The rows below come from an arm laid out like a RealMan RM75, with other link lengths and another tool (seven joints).
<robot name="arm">
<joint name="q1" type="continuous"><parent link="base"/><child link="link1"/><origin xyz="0 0 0.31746" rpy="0 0 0"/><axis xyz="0 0 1"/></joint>
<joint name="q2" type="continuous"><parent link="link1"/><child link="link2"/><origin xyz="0 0 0" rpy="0 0 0"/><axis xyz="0 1 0"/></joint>
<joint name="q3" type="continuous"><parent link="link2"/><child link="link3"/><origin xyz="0 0 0.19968" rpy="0 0 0"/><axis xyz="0 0 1"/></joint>
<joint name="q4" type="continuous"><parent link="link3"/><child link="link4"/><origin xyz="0 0 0" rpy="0 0 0"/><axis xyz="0 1 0"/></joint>
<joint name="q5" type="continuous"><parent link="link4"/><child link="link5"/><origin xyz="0 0 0.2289" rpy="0 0 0"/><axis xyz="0 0 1"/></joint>
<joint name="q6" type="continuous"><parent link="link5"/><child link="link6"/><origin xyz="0 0 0" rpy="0 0 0"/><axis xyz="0 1 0"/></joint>
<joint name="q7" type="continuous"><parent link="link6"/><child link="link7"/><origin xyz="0 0 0.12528" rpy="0 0 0"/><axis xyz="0 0 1"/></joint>
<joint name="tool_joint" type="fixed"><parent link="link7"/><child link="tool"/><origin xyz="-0.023 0.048 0.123" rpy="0 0.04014 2.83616"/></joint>
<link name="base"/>
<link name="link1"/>
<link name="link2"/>
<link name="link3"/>
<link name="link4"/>
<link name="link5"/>
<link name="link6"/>
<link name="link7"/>
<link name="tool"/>
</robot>
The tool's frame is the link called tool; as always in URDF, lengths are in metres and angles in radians. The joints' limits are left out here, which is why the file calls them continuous.
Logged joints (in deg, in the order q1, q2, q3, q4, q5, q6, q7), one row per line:
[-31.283, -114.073, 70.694, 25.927, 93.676, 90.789, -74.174]
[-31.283, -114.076, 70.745, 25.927, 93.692, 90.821, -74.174]
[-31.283, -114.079, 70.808, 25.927, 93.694, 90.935, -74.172]
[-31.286, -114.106, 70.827, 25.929, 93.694, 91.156, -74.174]
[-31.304, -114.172, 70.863, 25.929, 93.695, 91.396, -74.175]
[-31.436, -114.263, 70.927, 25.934, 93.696, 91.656, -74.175]
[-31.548, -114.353, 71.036, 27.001, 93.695, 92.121, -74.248]
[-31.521, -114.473, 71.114, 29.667, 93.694, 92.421, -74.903]
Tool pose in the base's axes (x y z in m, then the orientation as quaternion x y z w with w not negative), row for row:
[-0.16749, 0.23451, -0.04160, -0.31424, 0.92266, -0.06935, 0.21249]
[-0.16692, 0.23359, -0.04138, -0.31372, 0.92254, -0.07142, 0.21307]
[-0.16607, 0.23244, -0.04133, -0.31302, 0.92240, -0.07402, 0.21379]
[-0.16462, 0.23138, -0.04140, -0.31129, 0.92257, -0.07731, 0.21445]
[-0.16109, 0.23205, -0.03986, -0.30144, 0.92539, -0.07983, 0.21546]
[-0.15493, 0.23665, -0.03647, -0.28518, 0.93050, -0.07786, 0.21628]
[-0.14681, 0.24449, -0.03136, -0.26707, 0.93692, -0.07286, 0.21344]
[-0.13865, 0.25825, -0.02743, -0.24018, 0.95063, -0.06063, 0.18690]
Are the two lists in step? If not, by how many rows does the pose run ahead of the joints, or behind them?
The pose runs 2 rows ahead of the joints: the pose in row i belongs to the joints in row i + 2.
